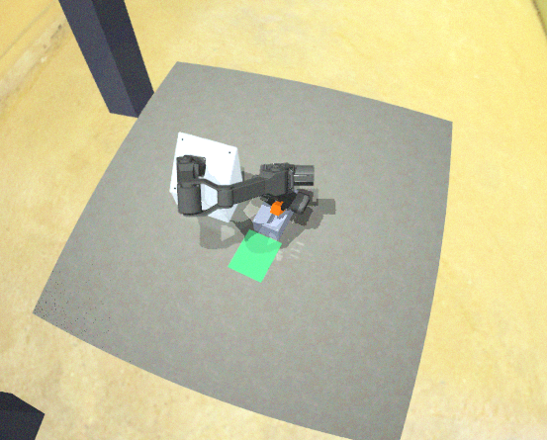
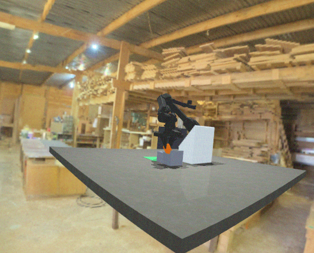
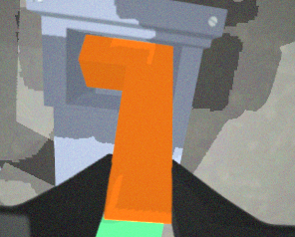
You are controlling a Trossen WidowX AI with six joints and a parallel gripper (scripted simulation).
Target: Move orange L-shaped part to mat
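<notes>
My gripper tip is now 140 mm to the left of the green mat, 100 mm above it and 40 mm past it. The rest, counted from my gripper tip: orange L-shaped part (30 mm to the left, 30 mm below, 10 mm behind).
</notes>
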